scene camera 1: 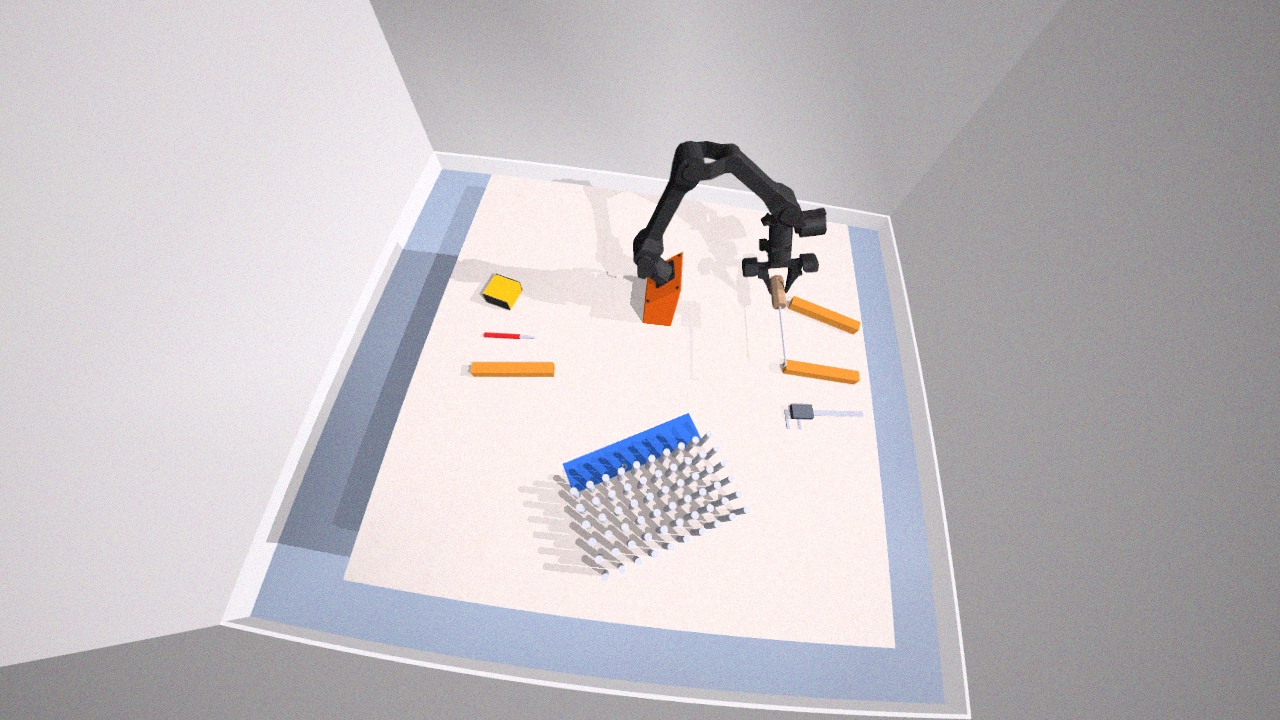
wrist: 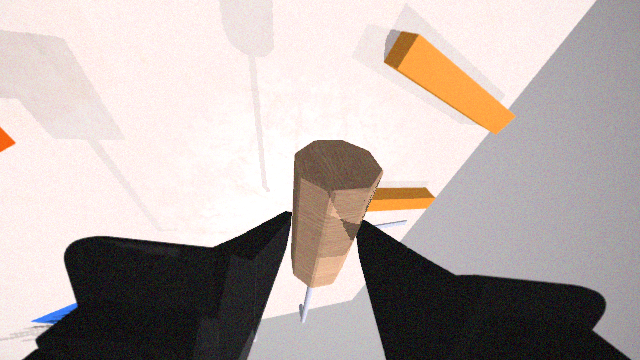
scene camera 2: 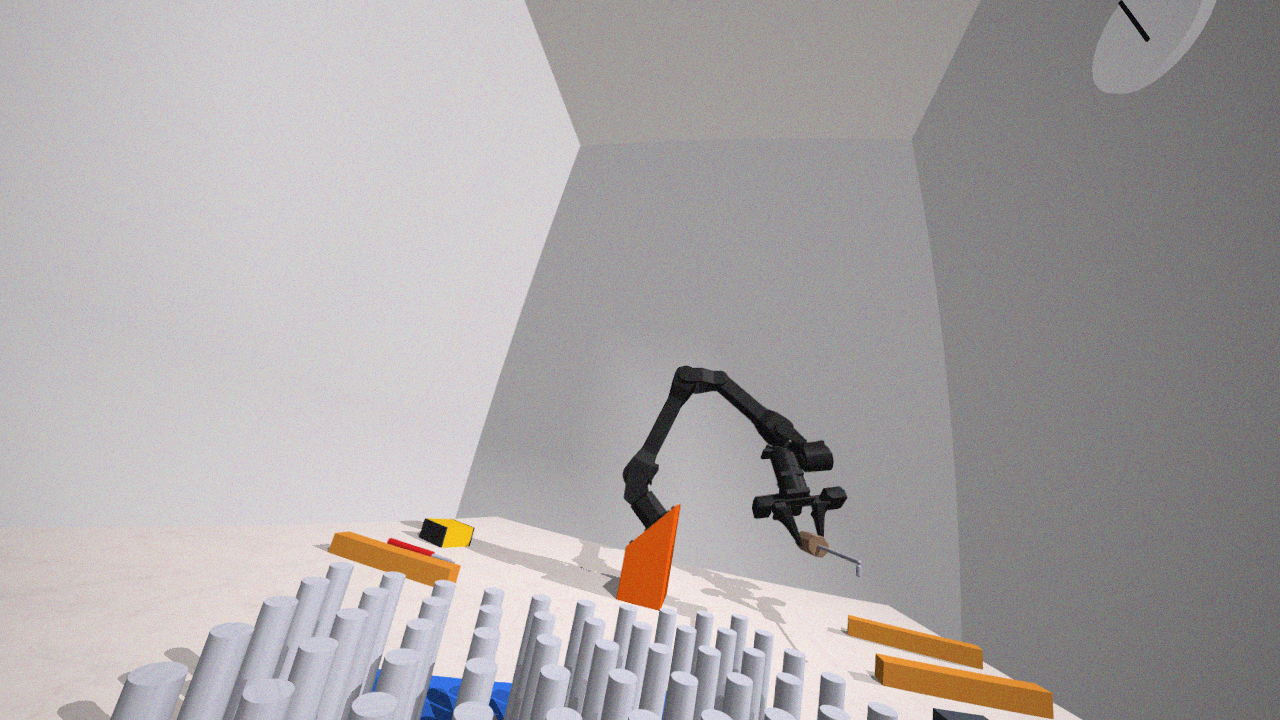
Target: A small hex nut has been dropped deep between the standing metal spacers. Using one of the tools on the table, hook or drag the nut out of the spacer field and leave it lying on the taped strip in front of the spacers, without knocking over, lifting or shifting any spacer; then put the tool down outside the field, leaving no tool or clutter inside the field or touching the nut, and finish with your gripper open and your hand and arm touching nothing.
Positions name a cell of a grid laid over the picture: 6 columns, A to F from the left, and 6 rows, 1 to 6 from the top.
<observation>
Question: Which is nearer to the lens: the hook tool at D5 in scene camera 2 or the orange bar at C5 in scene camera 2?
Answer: The orange bar.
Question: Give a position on a hook tool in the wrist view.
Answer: D4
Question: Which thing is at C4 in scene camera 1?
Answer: An orange bar.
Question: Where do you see an orange bar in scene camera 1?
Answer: D4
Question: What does the gripper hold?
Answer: A hook tool.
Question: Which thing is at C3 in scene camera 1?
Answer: A yellow block.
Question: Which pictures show the gripper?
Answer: Scene camera 1, the wrist view and scene camera 2: all of them.
</observation>
